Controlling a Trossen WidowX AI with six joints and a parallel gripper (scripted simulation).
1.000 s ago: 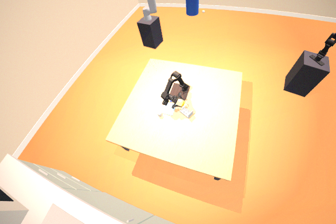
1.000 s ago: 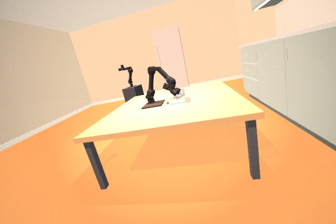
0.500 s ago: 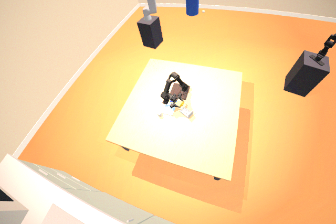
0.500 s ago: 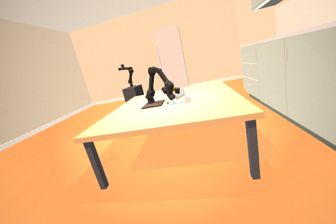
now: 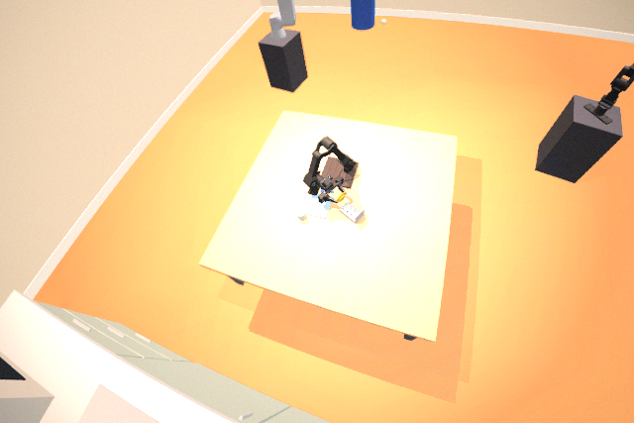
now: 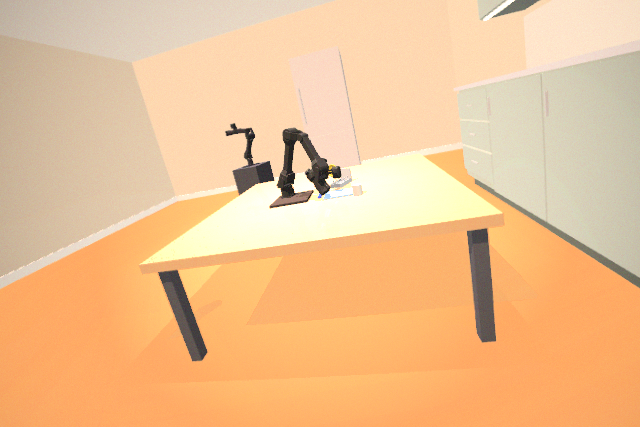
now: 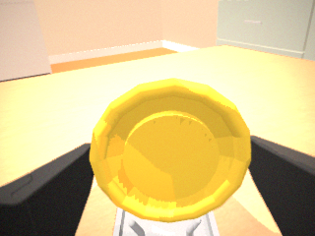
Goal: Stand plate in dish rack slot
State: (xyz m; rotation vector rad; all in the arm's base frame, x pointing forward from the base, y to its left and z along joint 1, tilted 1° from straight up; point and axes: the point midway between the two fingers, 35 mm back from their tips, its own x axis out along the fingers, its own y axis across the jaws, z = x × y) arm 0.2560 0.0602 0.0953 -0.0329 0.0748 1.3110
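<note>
The dish rack lies 10 mm ahead of my gripper tip, 60 mm to the left of it and 80 mm below it. Round my gripper tip: light blue mat (50 mm ahead, 140 mm to the right, 100 mm below); then yellow plate (10 mm to the right); then white cup (160 mm ahead, 190 mm to the right, 80 mm below).
</note>
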